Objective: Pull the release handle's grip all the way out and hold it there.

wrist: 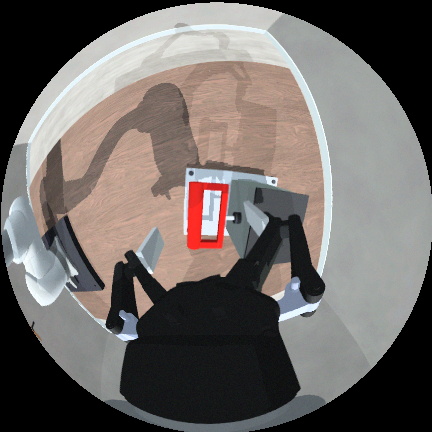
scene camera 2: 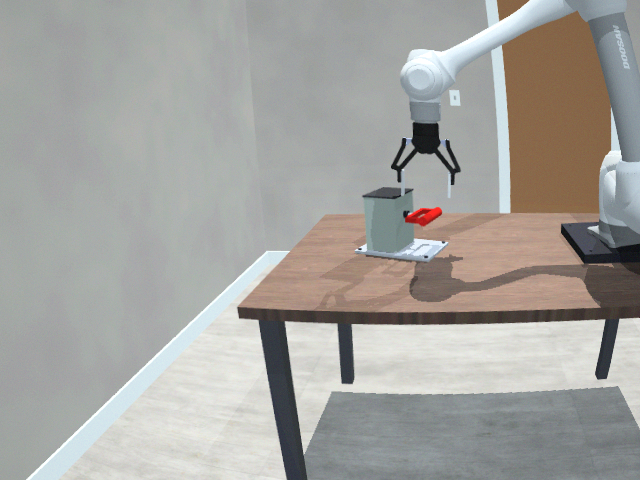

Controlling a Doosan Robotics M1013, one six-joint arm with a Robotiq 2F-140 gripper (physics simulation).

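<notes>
The release handle's red grip (scene camera 2: 431, 217) (wrist: 195, 215) is a rectangular loop with a thick outer bar. It stands out level from the side of a grey-green box (scene camera 2: 382, 224) (wrist: 239, 200) with a dark top, joined by a short rod with a black collar. The box stands on a light base plate (scene camera 2: 436, 249) (wrist: 186, 220) on the table. My gripper (scene camera 2: 425, 190) (wrist: 201, 223) is open and empty, pointing down above the grip. In the scene view one fingertip overlaps the box's top edge; the other hangs above and right of the grip. Whether the first touches the box cannot be told.
The wooden table (scene camera 2: 320, 289) (wrist: 115, 165) carries the box and the robot's dark base plate (scene camera 2: 578, 242) (wrist: 82, 260) at the right in the scene view. Grey walls stand to the left and behind. The box's dark lid (scene camera 2: 379, 193) (wrist: 292, 202) lies close under one finger.
</notes>
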